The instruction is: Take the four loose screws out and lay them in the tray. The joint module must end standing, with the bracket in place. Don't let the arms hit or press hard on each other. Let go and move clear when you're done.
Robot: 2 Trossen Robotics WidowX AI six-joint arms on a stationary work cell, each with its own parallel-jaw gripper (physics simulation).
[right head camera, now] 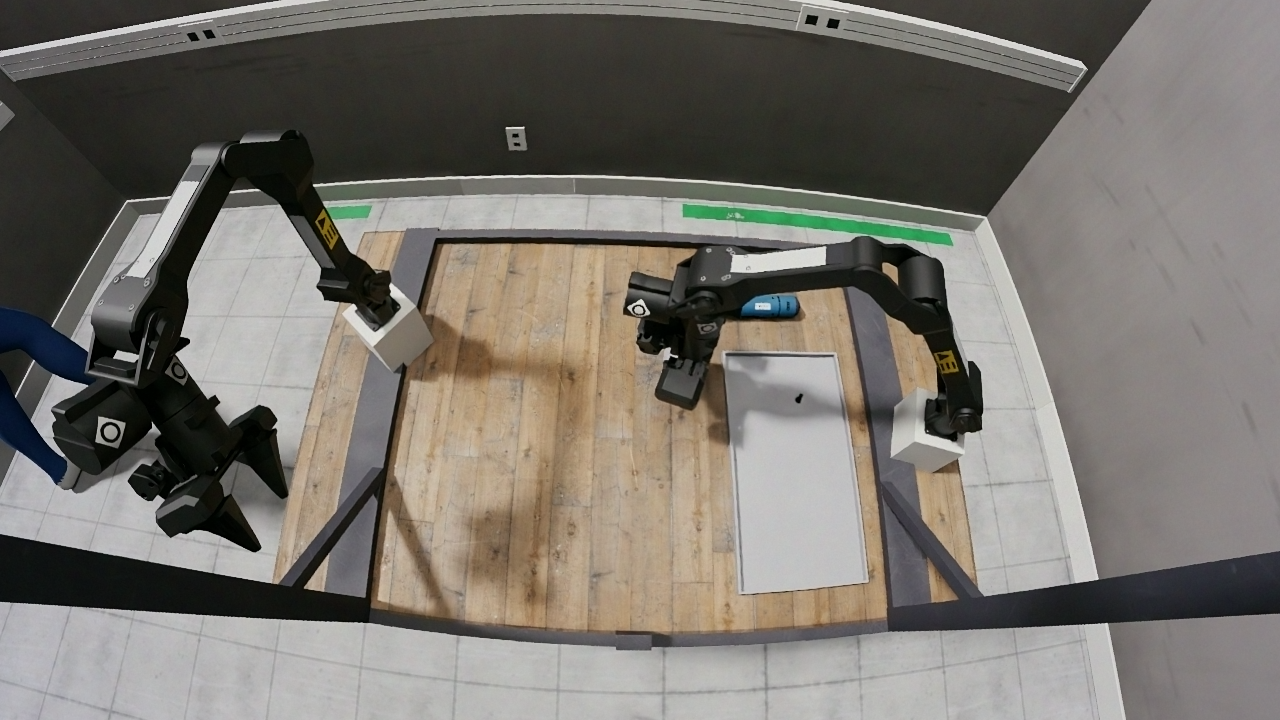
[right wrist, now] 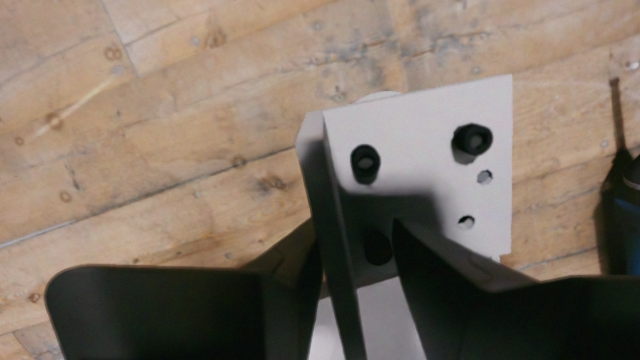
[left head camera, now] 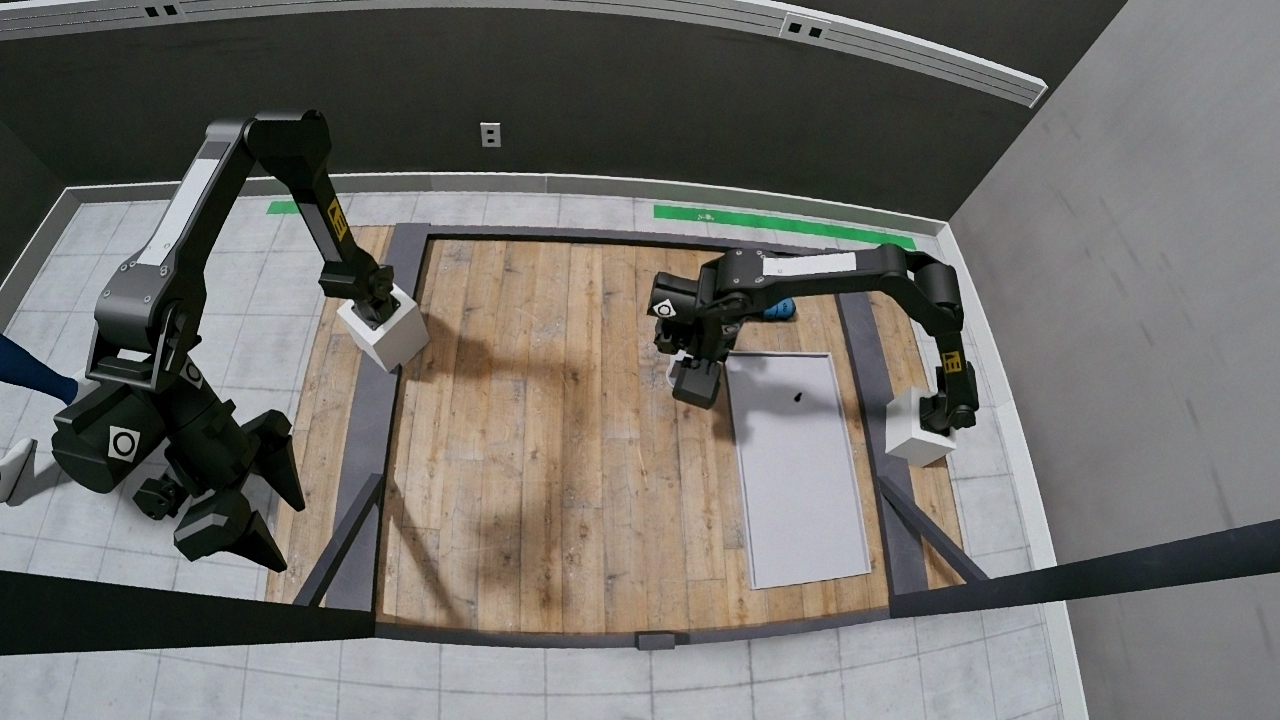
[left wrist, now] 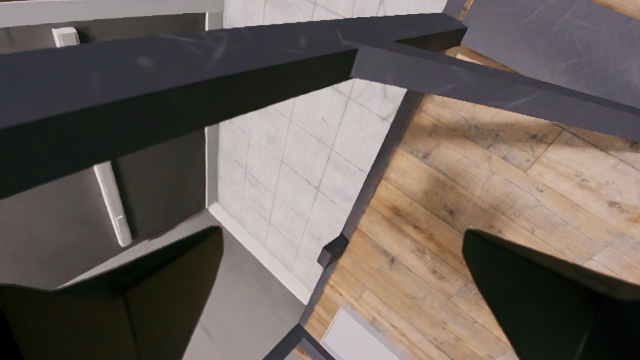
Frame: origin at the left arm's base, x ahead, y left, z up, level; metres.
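Seen in the pictures: left gripper, fingertip midpoint: (right head camera: 272, 522) (left head camera: 293, 538) (left wrist: 344, 239); right gripper, fingertip midpoint: (right head camera: 688, 371) (right wrist: 358, 228) (left head camera: 696, 371); left arm's base at its link origin: (right head camera: 378, 310) (left head camera: 375, 307); right arm's base at its link origin: (right head camera: 940, 420) (left head camera: 934, 417).
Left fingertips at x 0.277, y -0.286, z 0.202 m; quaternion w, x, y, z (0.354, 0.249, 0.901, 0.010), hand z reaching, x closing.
Pixels of each thing's top centre, then the offset from my left fingertips to it.
- shaded screw at its top centre: (right wrist: 380, 255) 0.187 m ahead, 0.564 m left, 0.243 m down
- black screw at its top centre: (right head camera: 800, 396) (left head camera: 799, 395) 0.352 m ahead, 0.671 m left, 0.306 m down
- tray at its top centre: (right head camera: 795, 463) (left head camera: 798, 460) 0.411 m ahead, 0.561 m left, 0.305 m down
- blue power driver at its top centre: (right head camera: 740, 300) (left head camera: 740, 301) 0.163 m ahead, 0.747 m left, 0.280 m down
The joint module with its light grey bracket (right wrist: 425, 120) stands on the table below my right gripper (left head camera: 695, 365) (right head camera: 682, 368) (right wrist: 358, 228). In the right wrist view three black screws show in the bracket's face: one screw (right wrist: 366, 162) at the left, another screw (right wrist: 472, 140) at the upper right, and a shaded screw (right wrist: 378, 247) near the fingertips. Two small holes lie at the right. My right gripper is partly open and empty, over the bracket's left edge. One black screw (left head camera: 797, 396) (right head camera: 798, 398) lies in the tray (left head camera: 805, 510) (right head camera: 801, 510). My left gripper (left head camera: 290, 535) (right head camera: 271, 519) (left wrist: 344, 239) is wide open and empty.
A blue power driver (left head camera: 780, 309) (right head camera: 769, 306) (right wrist: 631, 235) lies behind the tray, partly hidden by the right arm. Dark frame bars (left head camera: 344, 537) (right head camera: 335, 528) (left wrist: 425, 75) border the table. The left gripper hangs outside the table's left edge, far from the right arm.
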